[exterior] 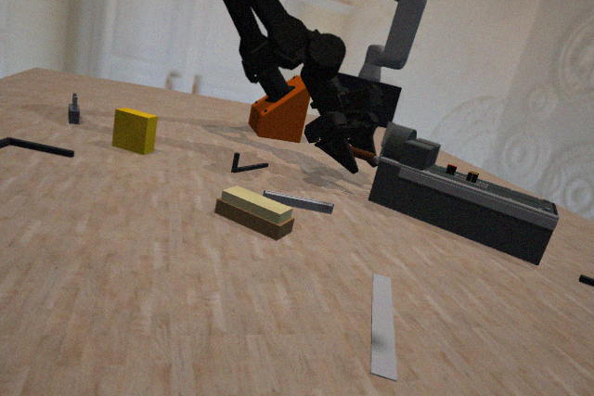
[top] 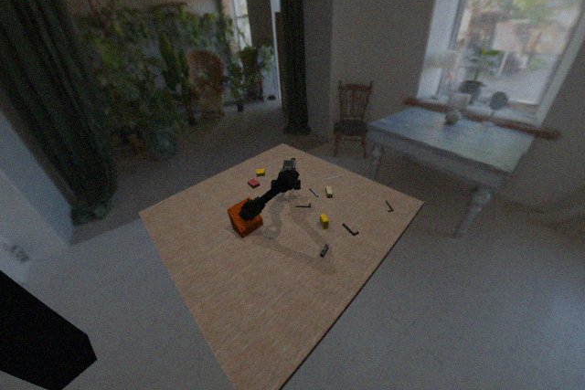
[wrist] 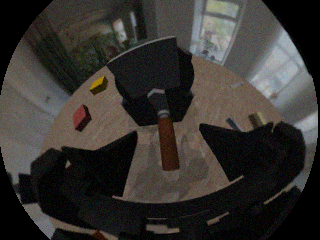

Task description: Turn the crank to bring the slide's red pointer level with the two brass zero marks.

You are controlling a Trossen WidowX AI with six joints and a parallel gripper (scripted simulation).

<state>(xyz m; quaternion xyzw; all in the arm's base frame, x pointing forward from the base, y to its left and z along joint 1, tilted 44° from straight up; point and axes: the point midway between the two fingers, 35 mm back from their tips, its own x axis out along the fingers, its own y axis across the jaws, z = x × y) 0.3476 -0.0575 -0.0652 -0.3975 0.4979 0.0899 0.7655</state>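
The brown crank handle lies 20 mm behind my gripper tip, 10 mm to the right of it and 20 mm above it. Also, from my gripper tip: red pointer 100 mm ahead, 80 mm to the left, 40 mm above; red block 80 mm behind, 250 mm to the left, 30 mm below; grey bar 80 mm ahead, 160 mm to the right, 30 mm below.
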